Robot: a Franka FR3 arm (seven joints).
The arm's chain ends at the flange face. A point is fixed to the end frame.
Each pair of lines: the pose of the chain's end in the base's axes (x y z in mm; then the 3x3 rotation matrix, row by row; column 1 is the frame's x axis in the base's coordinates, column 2 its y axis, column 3 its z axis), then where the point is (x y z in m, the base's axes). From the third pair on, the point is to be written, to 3 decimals.
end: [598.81 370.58 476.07], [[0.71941 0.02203 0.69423], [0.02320 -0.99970 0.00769], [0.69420 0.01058 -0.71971]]
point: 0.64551 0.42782 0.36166
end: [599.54 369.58 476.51], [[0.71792 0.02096 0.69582], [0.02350 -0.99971 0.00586], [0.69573 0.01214 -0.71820]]
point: 0.64655 0.42659 0.36212
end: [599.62 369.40 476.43], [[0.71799 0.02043 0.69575], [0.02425 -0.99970 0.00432], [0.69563 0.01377 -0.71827]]
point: 0.647 0.426 0.362
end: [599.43 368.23 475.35], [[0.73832 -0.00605 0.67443], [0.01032 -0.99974 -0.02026], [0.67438 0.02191 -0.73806]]
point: 0.645 0.423 0.359
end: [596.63 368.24 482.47], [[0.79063 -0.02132 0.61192], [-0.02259 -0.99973 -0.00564], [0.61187 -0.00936 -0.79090]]
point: 0.633 0.426 0.365
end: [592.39 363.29 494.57], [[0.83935 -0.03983 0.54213], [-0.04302 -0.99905 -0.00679], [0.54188 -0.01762 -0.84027]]
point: 0.620 0.422 0.375
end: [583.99 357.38 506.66], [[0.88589 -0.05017 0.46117], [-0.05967 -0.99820 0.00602], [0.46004 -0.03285 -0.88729]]
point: 0.601 0.418 0.386
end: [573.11 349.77 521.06], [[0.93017 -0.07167 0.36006], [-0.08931 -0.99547 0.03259], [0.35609 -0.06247 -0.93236]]
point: 0.577 0.415 0.401
